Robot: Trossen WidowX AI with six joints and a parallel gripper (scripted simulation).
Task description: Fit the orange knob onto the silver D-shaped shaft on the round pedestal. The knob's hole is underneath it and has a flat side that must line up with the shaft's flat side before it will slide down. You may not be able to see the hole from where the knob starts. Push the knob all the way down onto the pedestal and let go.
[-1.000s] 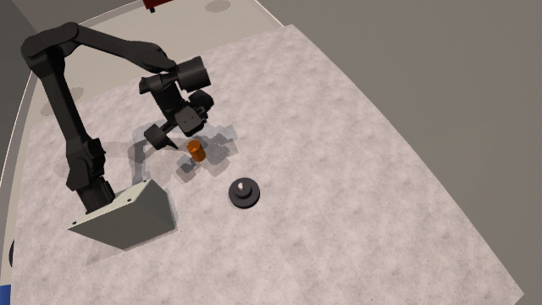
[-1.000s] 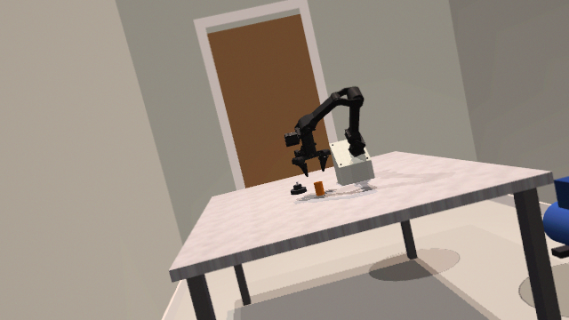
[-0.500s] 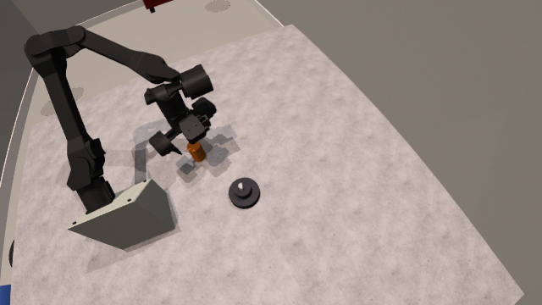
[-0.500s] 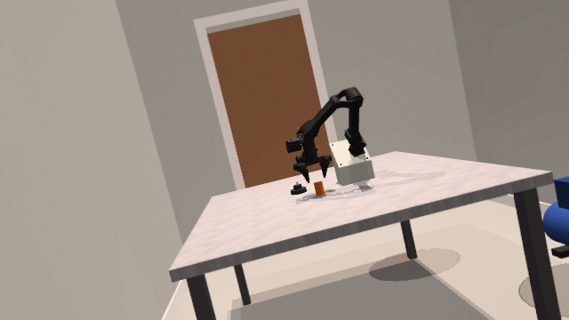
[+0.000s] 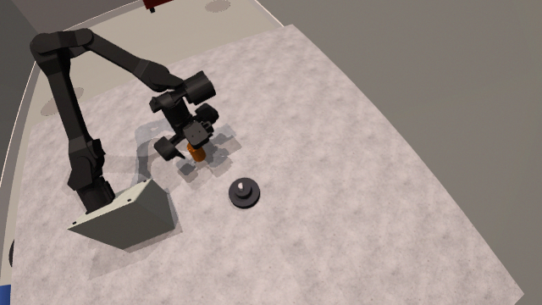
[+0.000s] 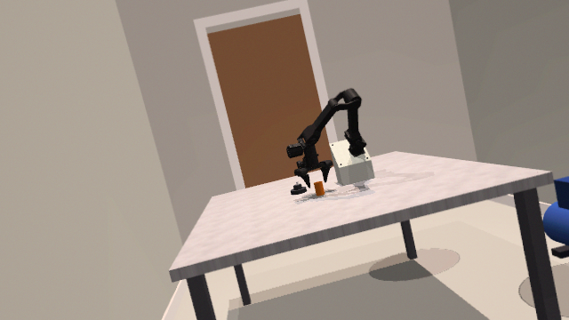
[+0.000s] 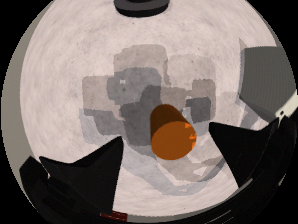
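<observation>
Right now the orange knob is right at my gripper tip. The rest, counted from my gripper tip: black round pedestal 190 mm to the right, 50 mm ahead, 20 mm below.
</observation>
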